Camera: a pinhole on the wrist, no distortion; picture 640 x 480 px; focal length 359.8 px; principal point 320.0 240.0 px. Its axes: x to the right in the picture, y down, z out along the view. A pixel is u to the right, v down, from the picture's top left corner.
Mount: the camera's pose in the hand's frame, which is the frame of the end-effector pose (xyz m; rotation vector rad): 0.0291 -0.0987 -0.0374 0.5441 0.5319 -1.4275
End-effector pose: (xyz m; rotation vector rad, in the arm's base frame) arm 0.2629 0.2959 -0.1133 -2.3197 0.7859 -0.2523
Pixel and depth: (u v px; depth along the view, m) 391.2 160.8 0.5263
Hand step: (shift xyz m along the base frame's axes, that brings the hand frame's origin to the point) 0.3006 0.5121 0.1167
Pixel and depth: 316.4 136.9 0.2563
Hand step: 0.1522 0.2671 0.0532
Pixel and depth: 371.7 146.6 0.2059
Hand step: 0.1432 0.2177 0.0913
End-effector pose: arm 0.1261 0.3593 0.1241 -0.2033 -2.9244 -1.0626
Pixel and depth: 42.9 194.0 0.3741
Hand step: 0.0263 0.1819 -0.4111
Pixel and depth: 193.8 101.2 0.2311
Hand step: 0.0404 -0.0304 -0.2706
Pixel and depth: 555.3 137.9 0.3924
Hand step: -0.0139 -0.3650 -0.4308
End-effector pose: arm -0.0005 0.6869 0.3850 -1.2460 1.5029 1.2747
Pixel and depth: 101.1 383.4 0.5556
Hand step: 0.1115 0.5559 -0.3769
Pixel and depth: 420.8 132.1 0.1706
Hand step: 0.2439 0.0602 -0.0481
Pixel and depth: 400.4 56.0 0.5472
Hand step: 0.5886 0.3267 0.0509
